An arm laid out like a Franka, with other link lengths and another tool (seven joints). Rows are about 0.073 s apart.
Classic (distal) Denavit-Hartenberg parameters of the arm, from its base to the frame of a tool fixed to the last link. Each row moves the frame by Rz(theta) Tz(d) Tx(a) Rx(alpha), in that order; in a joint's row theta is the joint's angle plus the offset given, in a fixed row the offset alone. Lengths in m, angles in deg.
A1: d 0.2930, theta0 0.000, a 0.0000, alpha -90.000
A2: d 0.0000, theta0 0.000, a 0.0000, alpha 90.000
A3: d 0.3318, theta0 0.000, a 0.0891, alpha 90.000
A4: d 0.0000, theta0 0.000, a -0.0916, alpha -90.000
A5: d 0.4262, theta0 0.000, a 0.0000, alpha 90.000
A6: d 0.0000, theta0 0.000, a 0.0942, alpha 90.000
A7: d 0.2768, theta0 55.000, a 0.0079, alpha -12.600
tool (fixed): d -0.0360, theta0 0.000, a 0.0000, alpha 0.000
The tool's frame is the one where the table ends.
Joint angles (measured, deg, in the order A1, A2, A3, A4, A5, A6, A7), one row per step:
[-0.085, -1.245, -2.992, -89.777, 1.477, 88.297, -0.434]
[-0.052, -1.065, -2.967, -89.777, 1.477, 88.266, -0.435]
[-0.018, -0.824, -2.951, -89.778, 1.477, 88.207, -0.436]
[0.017, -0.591, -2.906, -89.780, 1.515, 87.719, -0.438]
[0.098, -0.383, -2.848, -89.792, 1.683, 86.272, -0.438]
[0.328, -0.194, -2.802, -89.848, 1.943, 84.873, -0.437]
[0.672, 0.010, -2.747, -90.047, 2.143, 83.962, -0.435]
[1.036, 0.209, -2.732, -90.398, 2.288, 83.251, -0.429]
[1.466, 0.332, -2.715, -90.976, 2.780, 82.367, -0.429]
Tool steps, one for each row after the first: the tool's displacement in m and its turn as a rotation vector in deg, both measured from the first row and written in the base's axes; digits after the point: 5 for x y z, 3 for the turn. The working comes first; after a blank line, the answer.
Tool pose at each row, in the base's axes (x y z in m, rotation vector in deg; the steps are taken from these numbers as rounded here):
[0.60912, -0.02853, 0.48707, 149.023, -81.668, -10.340]
[0.60963, -0.02790, 0.48510, 148.967, -81.520, -10.602]
[0.61020, -0.02735, 0.48242, 148.866, -81.352, -10.981]
[0.60893, -0.02621, 0.47907, 148.645, -81.004, -11.930]
[0.60347, -0.02364, 0.47437, 148.168, -80.270, -14.178]
[0.59801, -0.01926, 0.46976, 147.834, -79.368, -16.423]
[0.59426, -0.01401, 0.46460, 147.639, -78.406, -18.169]
[0.59081, -0.00927, 0.45853, 147.379, -77.482, -19.798]
[0.58563, -0.00231, 0.45126, 147.262, -76.398, -22.062]

[0.00051, 0.00063, -0.00197, 0.001, 0.211, 0.060]
[0.00108, 0.00118, -0.00465, 0.004, 0.512, 0.112]
[-0.00019, 0.00232, -0.00800, 0.067, 1.232, 0.208]
[-0.00565, 0.00489, -0.01270, 0.306, 2.888, 0.392]
[-0.01111, 0.00927, -0.01731, 0.628, 4.518, 0.718]
[-0.01486, 0.01452, -0.02247, 0.861, 5.824, 1.150]
[-0.01831, 0.01926, -0.02854, 1.030, 7.080, 1.549]
[-0.02349, 0.02622, -0.03581, 1.548, 8.649, 2.044]

